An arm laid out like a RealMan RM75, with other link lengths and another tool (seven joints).
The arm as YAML. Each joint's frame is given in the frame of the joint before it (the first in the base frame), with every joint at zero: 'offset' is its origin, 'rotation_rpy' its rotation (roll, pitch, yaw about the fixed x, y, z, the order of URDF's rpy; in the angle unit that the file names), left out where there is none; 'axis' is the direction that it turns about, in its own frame. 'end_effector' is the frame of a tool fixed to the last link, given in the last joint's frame.
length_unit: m
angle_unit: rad
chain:
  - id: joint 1
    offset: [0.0, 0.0, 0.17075]
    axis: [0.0, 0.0, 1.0]
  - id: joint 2
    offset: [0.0, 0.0, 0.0]
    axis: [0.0, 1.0, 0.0]
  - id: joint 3
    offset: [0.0, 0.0, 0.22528]
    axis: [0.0, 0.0, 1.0]
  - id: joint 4
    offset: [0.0, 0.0, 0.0]
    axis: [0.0, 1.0, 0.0]
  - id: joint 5
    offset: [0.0, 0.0, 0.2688]
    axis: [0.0, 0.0, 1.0]
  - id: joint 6
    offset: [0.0, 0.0, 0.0]
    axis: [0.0, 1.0, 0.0]
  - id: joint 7
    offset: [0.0, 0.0, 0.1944]
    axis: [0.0, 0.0, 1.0]
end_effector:
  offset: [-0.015, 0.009, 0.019]
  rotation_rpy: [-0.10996, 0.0, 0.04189]
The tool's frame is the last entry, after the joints.
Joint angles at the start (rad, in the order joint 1, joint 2, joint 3, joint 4, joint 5, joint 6, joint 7): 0.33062, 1.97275, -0.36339, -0.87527, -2.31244, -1.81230, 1.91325
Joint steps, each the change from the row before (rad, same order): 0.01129, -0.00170, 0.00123, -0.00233, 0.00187, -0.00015, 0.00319; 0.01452, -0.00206, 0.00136, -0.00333, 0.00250, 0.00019, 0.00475; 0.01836, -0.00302, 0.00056, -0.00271, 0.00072, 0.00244, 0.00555; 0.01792, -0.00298, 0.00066, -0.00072, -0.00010, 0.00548, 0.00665; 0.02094, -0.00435, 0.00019, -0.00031, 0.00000, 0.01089, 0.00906; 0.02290, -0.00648, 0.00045, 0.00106, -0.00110, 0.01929, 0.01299; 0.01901, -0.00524, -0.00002, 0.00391, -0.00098, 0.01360, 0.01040; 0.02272, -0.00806, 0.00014, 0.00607, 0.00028, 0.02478, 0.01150; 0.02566, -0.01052, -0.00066, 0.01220, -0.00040, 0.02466, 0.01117
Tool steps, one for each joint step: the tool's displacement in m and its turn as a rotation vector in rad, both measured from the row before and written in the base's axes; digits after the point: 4 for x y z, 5 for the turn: -0.0035, 0.0044, 0.0017, 0.00345, -0.00070, 0.00956; -0.0046, 0.0057, 0.0022, 0.00460, -0.00095, 0.01182; -0.0053, 0.0071, 0.0022, 0.00418, -0.00347, 0.01341; -0.0046, 0.0071, 0.0018, 0.00483, -0.00338, 0.00974; -0.0049, 0.0089, 0.0026, 0.00853, -0.00620, 0.00855; -0.0041, 0.0108, 0.0036, 0.01411, -0.01003, 0.00271; -0.0039, 0.0083, 0.0021, 0.00828, -0.00455, 0.00276; -0.0037, 0.0113, 0.0037, 0.01799, -0.00937, 0.00091; -0.0046, 0.0117, 0.0032, 0.01505, -0.00714, 0.00226
